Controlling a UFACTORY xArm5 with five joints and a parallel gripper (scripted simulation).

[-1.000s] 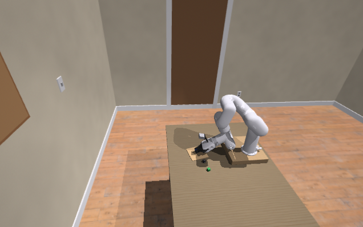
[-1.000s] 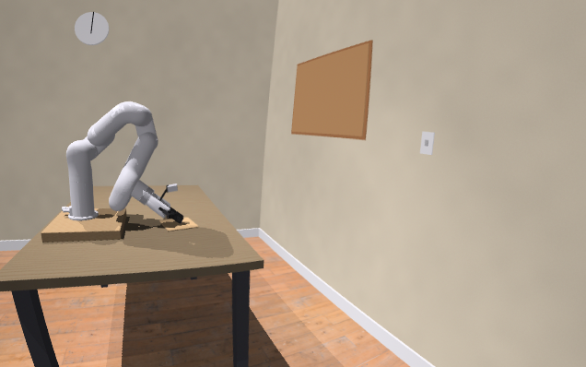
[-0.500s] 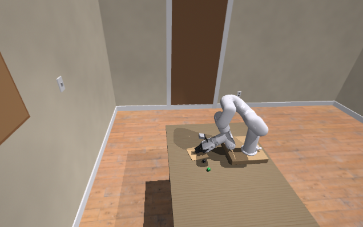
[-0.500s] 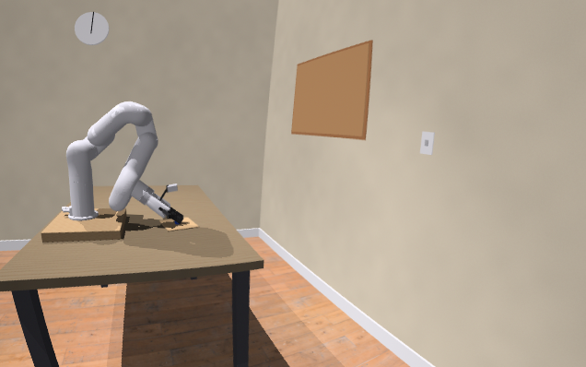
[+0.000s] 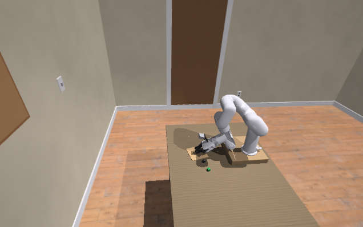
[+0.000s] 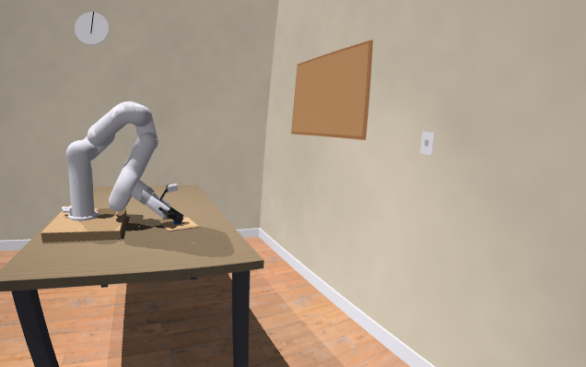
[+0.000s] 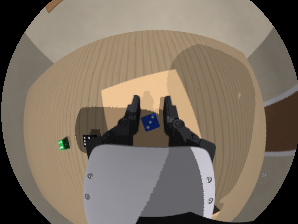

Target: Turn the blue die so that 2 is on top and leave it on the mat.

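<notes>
The blue die is 10 mm behind my hand and 20 mm below it. From my hand the other things lie so: green die (50 mm behind, 190 mm to the left, 20 mm below); black die (40 mm behind, 100 mm to the left, 20 mm below); tan mat (30 mm below).
</notes>
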